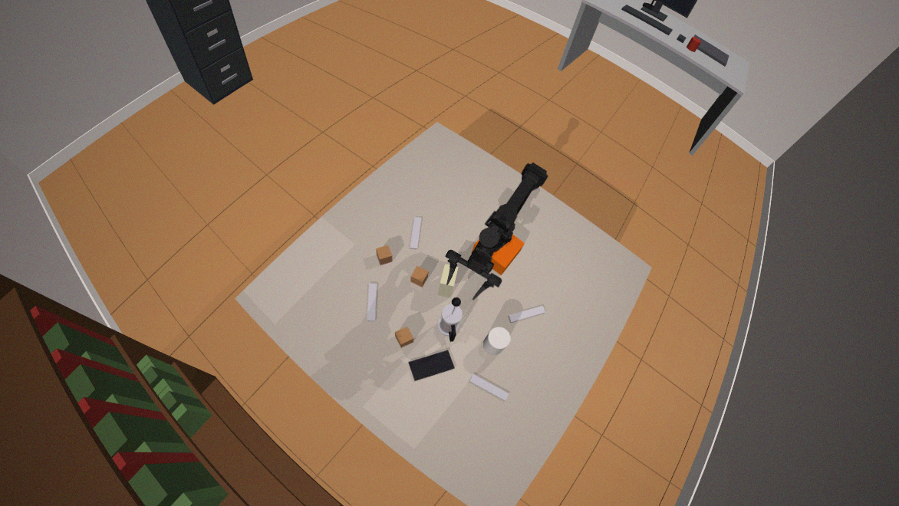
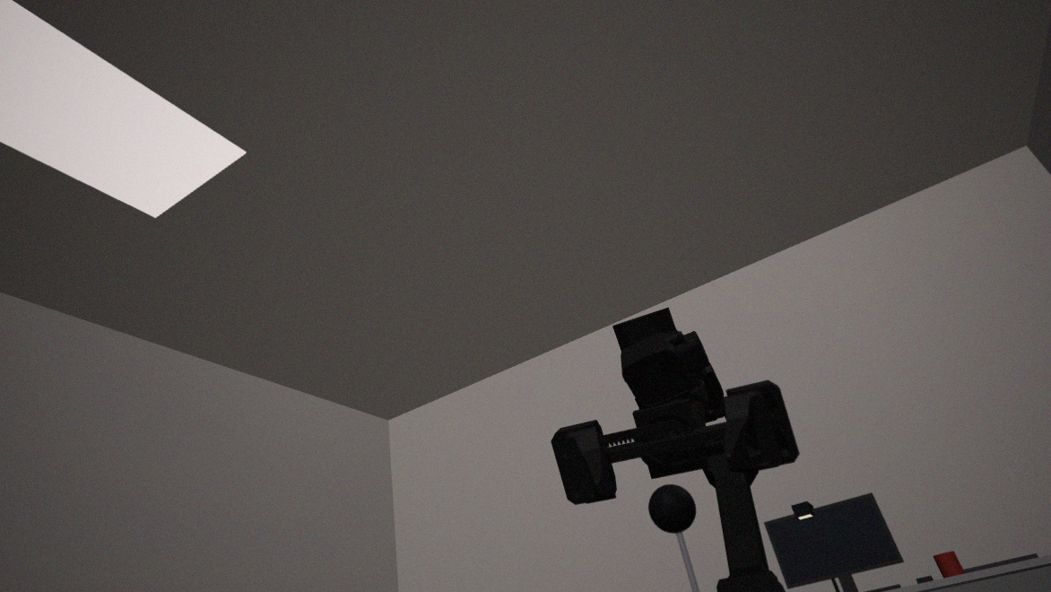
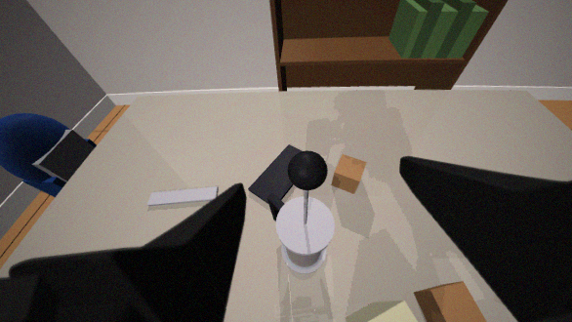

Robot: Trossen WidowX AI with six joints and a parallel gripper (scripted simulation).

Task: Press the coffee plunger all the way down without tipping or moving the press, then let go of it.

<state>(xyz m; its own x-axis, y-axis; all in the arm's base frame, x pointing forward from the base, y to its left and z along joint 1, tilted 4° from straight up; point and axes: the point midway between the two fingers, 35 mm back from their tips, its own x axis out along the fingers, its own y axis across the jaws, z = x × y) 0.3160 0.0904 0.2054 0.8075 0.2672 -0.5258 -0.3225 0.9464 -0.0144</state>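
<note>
My gripper tip is now 15 cm above the coffee press, 3 cm short of it and 2 cm to the right of it. Also, from my gripper tip: pale yellow block (22 cm below, 11 cm to the right, 8 cm behind); then dark flat slab (27 cm below, 17 cm ahead, 8 cm to the left); then white cylinder (23 cm below, 18 cm to the left, 6 cm behind).
</note>
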